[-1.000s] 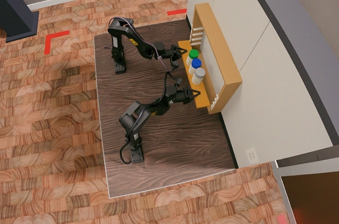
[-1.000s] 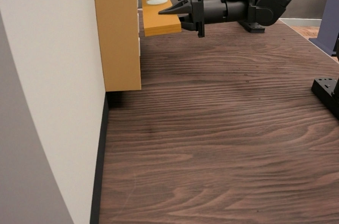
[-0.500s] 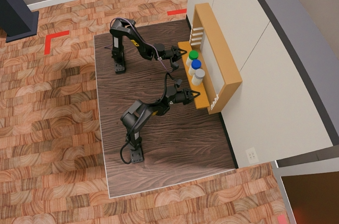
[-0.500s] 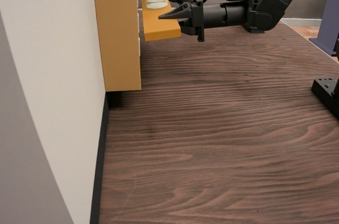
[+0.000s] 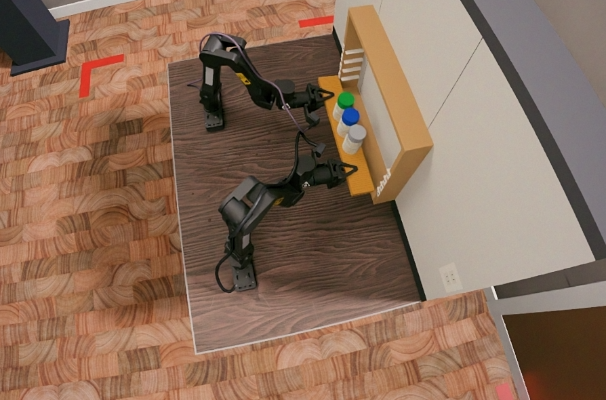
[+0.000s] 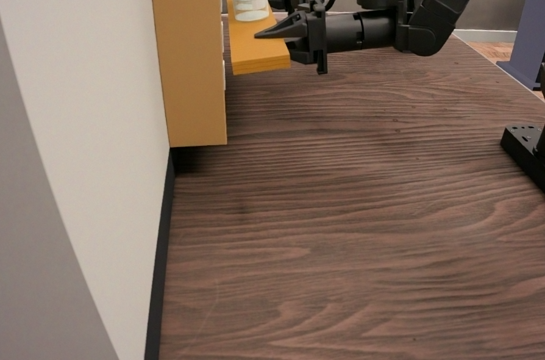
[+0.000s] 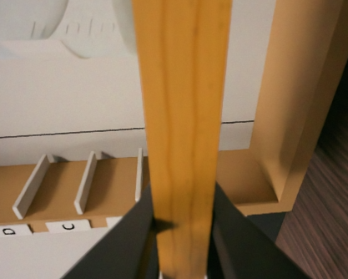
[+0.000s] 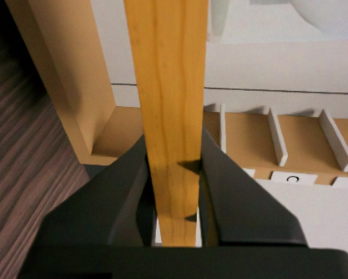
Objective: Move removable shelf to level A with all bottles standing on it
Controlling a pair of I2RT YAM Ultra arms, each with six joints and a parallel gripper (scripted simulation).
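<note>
Now: the grey-capped bottle 8 cm to the left of my right hand, 6 cm above it and 1 cm ahead of it. Also, from my right hand: orange wall rack 15 cm to the left, 11 cm above, 10 cm ahead; then blue-capped bottle 14 cm to the left, 6 cm above, 1 cm ahead; then removable shelf 15 cm to the left, 1 cm ahead.
The green-capped bottle lies 10 mm ahead of my left hand, 90 mm to the right of it and 60 mm above it. Also, from my left hand: orange wall rack: 90 mm ahead, 150 mm to the right, 110 mm above; then blue-capped bottle: 150 mm to the right, 60 mm above; then removable shelf: 150 mm to the right.
</note>
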